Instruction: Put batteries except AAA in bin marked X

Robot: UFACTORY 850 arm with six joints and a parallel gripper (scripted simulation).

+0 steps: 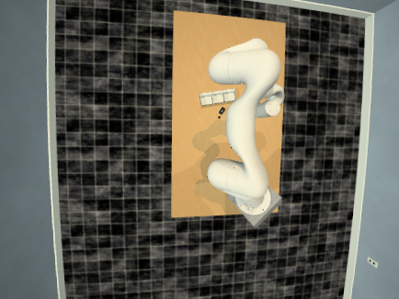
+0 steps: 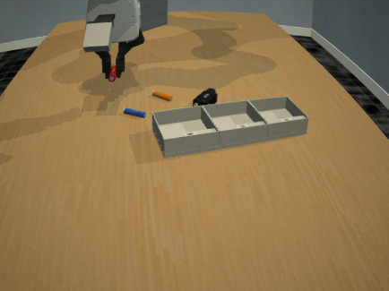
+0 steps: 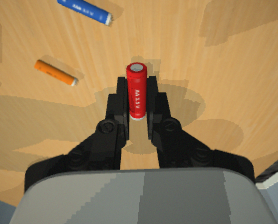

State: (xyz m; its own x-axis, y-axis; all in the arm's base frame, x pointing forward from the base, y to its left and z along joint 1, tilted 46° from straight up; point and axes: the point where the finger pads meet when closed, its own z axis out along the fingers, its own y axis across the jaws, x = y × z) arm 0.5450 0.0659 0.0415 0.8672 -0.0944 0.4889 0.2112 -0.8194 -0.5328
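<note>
Right now my hand is 2 cm above the red battery. The rest, counted from my hand: orange battery: 8 cm to the left, 8 cm below, 4 cm behind; black 9 V battery: 16 cm to the left, 7 cm below, 2 cm behind; blue battery: 8 cm below, 5 cm to the left, 3 cm ahead.
</note>
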